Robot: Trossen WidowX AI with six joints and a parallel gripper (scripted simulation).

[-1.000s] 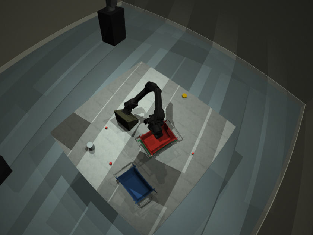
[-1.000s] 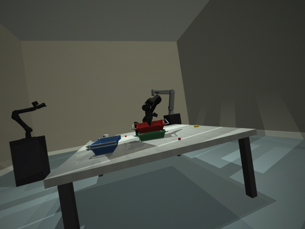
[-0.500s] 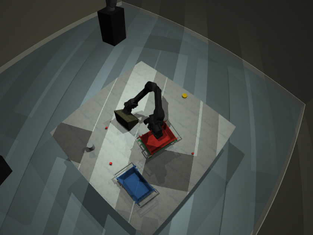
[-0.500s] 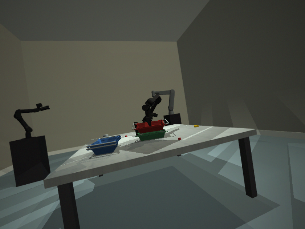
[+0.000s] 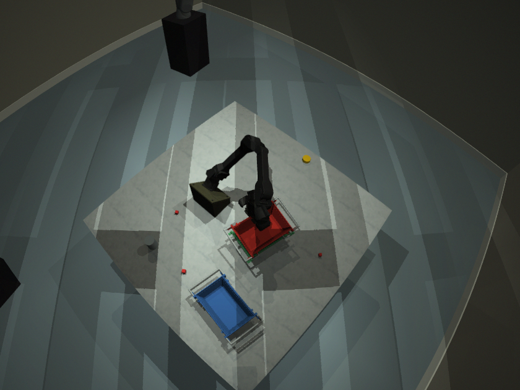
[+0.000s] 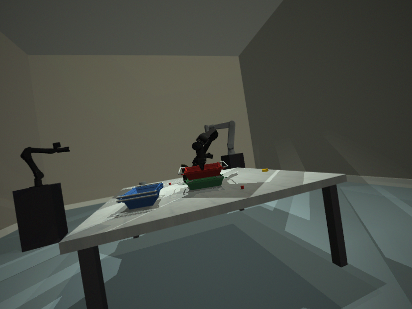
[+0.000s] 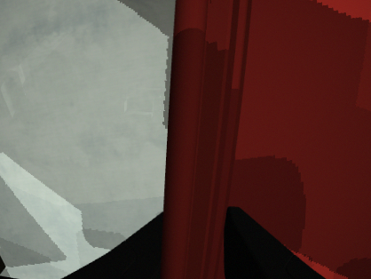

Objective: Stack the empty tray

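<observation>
Now: gripper tip 7 cm short of the red tray, 3 cm to the left of it and 3 cm below it. Round my gripper tip: yellow disc 1 cm ahead, 56 cm to the left, 8 cm below; grey cylinder 37 cm behind, 39 cm to the right, 6 cm below.
</observation>
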